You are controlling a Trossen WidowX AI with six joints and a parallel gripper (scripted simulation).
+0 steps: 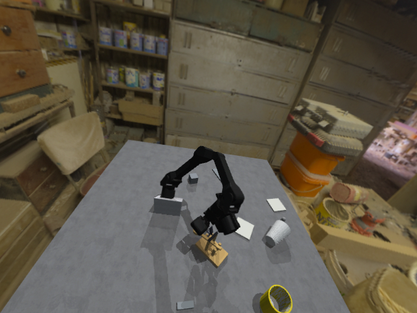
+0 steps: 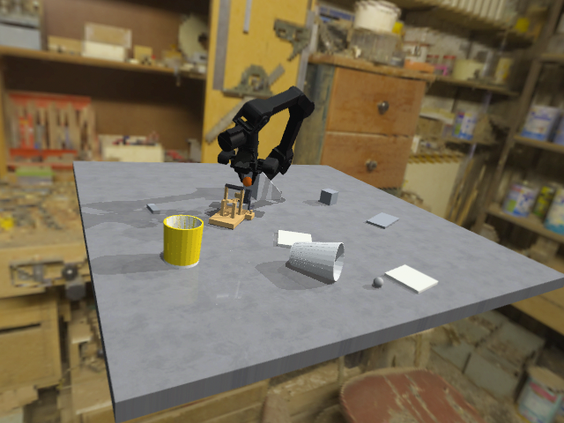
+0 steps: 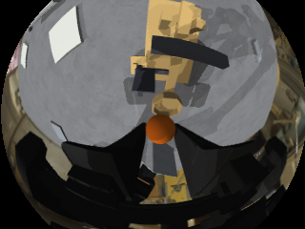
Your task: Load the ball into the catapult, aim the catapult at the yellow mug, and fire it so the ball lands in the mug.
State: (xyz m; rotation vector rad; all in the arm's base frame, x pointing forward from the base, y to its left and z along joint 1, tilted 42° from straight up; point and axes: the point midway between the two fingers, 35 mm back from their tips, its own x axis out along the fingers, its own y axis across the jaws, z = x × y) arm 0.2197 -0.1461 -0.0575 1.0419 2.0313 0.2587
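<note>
Right now my gripper tip is 1 cm below the small orange ball. Also, from my gripper tip: small grey block 2 cm behind, 29 cm to the right, 9 cm below; grey cube 9 cm behind, 38 cm to the left, 8 cm below; wooden catapult 4 cm ahead, 3 cm to the right, 5 cm below.
</note>
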